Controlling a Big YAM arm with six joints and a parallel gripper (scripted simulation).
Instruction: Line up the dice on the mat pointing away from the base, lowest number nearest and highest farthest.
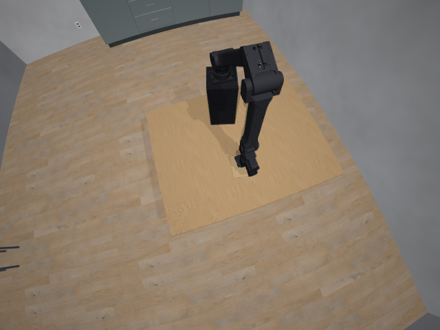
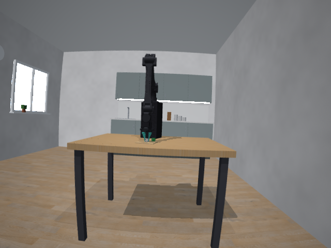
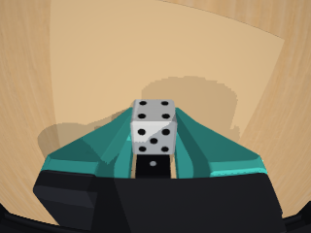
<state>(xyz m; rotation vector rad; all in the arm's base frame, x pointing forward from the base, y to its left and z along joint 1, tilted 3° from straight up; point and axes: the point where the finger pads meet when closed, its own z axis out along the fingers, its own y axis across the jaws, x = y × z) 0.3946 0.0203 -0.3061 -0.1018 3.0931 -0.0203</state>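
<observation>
The white die is right at my hand. The rest, counted from my hand: mat 10 mm below; then green die 110 mm behind, 40 mm to the left; then black die 50 mm behind.
</observation>
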